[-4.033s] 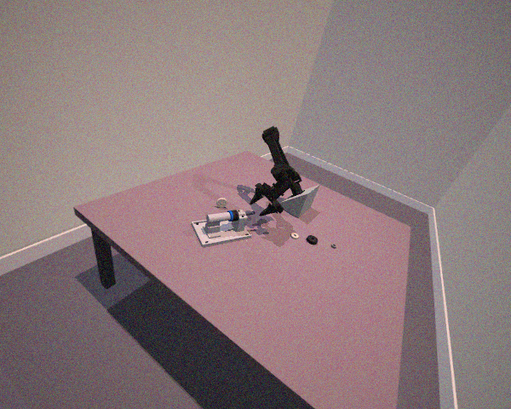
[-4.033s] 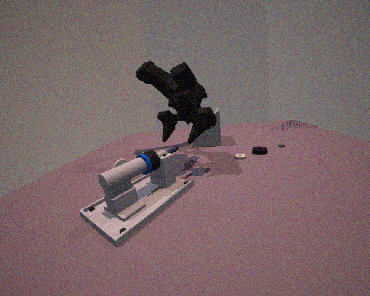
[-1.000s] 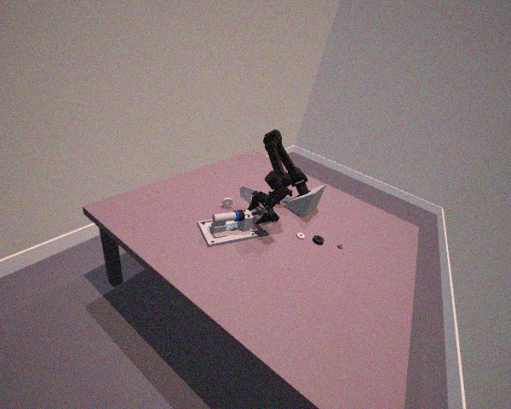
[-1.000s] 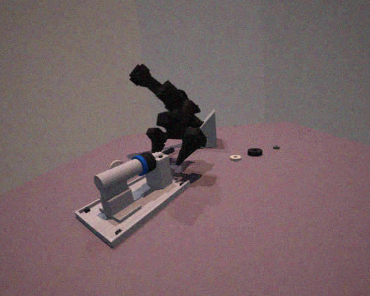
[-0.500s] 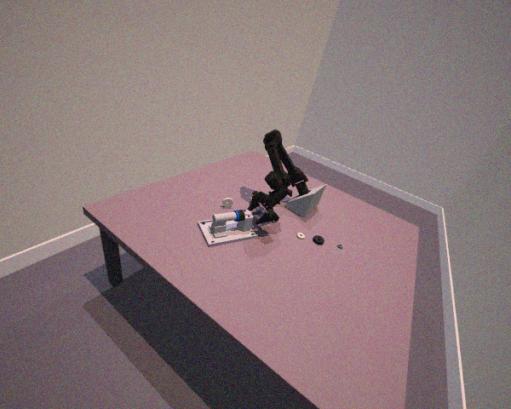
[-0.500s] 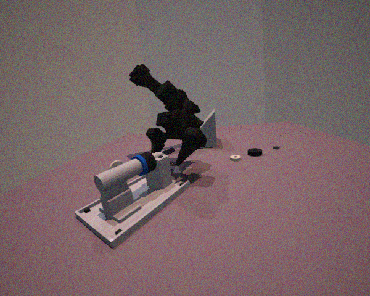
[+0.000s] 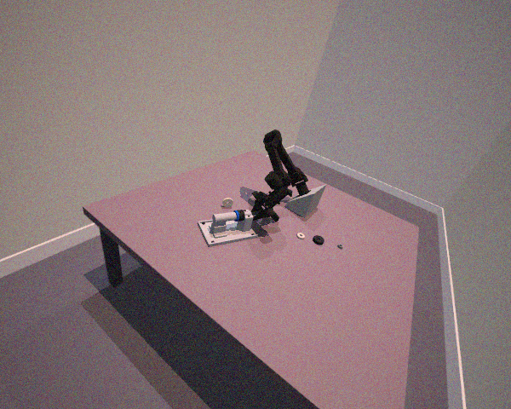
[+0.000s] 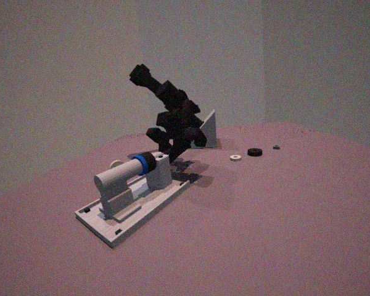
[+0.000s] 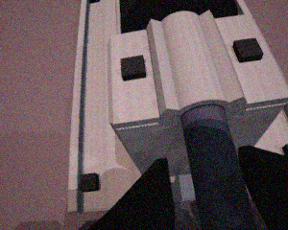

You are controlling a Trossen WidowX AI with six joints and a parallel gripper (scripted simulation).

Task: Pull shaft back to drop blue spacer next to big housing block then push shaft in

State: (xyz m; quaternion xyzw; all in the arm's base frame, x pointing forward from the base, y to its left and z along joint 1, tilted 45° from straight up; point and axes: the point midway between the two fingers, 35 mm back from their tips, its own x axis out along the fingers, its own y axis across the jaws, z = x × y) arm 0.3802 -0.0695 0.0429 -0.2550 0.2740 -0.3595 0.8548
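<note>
My gripper tip is 5 cm short of the black spacer, 2 cm to the left of it and 2 cm below it. From my gripper tip the other things lie so: grey ring 39 cm to the left, 22 cm behind, 5 cm below; dark shaft 5 cm ahead, 3 cm to the right, 2 cm above; blue spacer 7 cm ahead, 4 cm to the right, 2 cm above.
</note>
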